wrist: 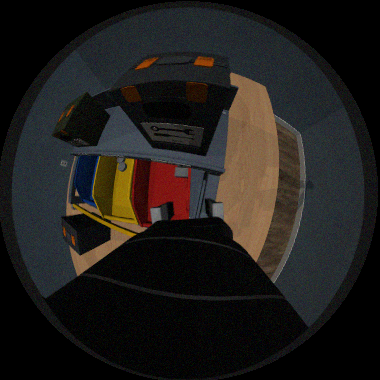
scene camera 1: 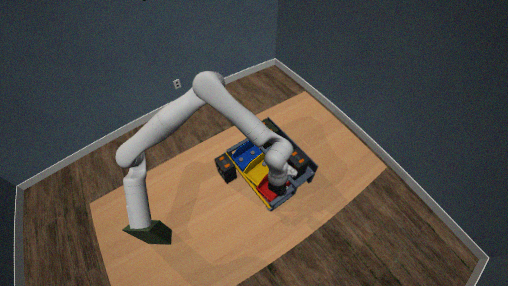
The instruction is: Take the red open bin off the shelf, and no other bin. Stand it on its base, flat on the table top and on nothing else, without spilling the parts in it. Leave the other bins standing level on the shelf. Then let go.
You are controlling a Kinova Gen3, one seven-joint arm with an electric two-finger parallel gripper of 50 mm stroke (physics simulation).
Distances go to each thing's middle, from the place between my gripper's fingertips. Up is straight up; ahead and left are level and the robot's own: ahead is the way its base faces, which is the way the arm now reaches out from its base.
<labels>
My hand is 6 cm to the right of the red bin [wrist: 153,183] and 4 cm above it. Also, from my hand: blue bin [wrist: 85,170] 5 cm behind, 26 cm to the left, 4 cm below; then black box [wrist: 82,233] 19 cm behind, 22 cm to the left, 2 cm below; then yellow bin [wrist: 111,192] 3 cm behind, 15 cm to the left, 3 cm below.
</labels>
